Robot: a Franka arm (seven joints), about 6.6 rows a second.
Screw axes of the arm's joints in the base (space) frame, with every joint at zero. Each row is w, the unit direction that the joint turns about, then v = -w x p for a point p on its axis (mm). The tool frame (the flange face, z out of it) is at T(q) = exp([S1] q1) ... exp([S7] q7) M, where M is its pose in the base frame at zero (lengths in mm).
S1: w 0 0 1 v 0.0 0.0 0.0
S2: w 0 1 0 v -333.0 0.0 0.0
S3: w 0 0 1 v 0.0 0.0 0.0
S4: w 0 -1 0 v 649.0 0.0 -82.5
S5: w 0 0 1 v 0.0 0.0 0.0
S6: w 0 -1 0 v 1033.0 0.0 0.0
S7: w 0 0 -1 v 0.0 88.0 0.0
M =
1 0 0 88.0
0 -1 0 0.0
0 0 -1 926.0
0 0 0 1
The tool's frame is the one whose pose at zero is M.
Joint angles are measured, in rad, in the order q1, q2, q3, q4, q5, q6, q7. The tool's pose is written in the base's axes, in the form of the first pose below.
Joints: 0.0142 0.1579 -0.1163 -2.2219 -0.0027 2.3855 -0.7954
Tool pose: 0.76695 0.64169 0.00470 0.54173; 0.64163 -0.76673 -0.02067 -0.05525; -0.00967 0.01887 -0.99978 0.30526; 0 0 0 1
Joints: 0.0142 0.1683 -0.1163 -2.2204 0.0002 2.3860 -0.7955
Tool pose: 0.76811 0.64031 -0.00351 0.54197; 0.64014 -0.76802 -0.01904 -0.05527; -0.01489 0.01238 -0.99981 0.30029; 0 0 0 1
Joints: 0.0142 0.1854 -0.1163 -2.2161 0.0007 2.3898 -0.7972
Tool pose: 0.76699 0.64154 -0.01251 0.54318; 0.64128 -0.76705 -0.01976 -0.05542; -0.02227 0.00713 -0.99973 0.29312; 0 0 0 1
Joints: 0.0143 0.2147 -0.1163 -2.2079 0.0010 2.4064 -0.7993
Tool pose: 0.76524 0.64352 -0.01711 0.54642; 0.64316 -0.76541 -0.02246 -0.05573; -0.02755 0.00619 -0.99960 0.28193; 0 0 0 1
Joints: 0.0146 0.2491 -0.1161 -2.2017 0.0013 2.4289 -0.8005
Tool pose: 0.76363 0.64524 -0.02290 0.54902; 0.64475 -0.76396 -0.02559 -0.05582; -0.03400 0.00477 -0.99941 0.26752; 0 0 0 1
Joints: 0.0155 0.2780 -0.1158 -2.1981 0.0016 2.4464 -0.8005
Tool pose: 0.76232 0.64647 -0.03074 0.55019; 0.64587 -0.76294 -0.02786 -0.05542; -0.04146 0.00138 -0.99914 0.25456; 0 0 0 1
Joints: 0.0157 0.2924 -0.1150 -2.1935 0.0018 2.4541 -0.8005
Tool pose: 0.76145 0.64739 -0.03285 0.55158; 0.64674 -0.76216 -0.02895 -0.05505; -0.04378 0.00080 -0.99904 0.24905; 0 0 0 1
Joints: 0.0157 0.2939 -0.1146 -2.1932 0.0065 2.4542 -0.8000
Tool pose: 0.76389 0.64447 -0.03365 0.55159; 0.64395 -0.76463 -0.02594 -0.05484; -0.04245 -0.00185 -0.99910 0.24834; 0 0 0 1
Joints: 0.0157 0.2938 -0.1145 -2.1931 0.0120 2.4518 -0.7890
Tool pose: 0.77360 0.63268 -0.03548 0.55138; 0.63231 -0.77439 -0.02220 -0.05476; -0.04152 -0.00526 -0.99912 0.24823; 0 0 0 1
